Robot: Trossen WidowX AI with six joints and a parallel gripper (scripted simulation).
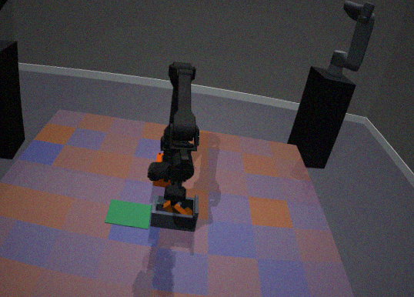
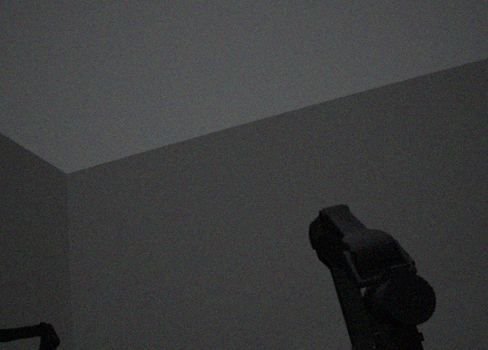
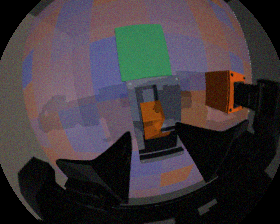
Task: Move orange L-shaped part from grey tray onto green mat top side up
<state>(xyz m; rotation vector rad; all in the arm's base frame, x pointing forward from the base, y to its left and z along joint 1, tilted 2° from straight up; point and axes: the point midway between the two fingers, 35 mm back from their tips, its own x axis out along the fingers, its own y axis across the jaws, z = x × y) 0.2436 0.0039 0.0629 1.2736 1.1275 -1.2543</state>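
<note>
Right now the orange L-shaped part is 2 cm behind my gripper tip, 4 cm to the left of it and 7 cm below it. Also, from my gripper tip: green mat: 3 cm behind, 14 cm to the right, 13 cm below.
</note>
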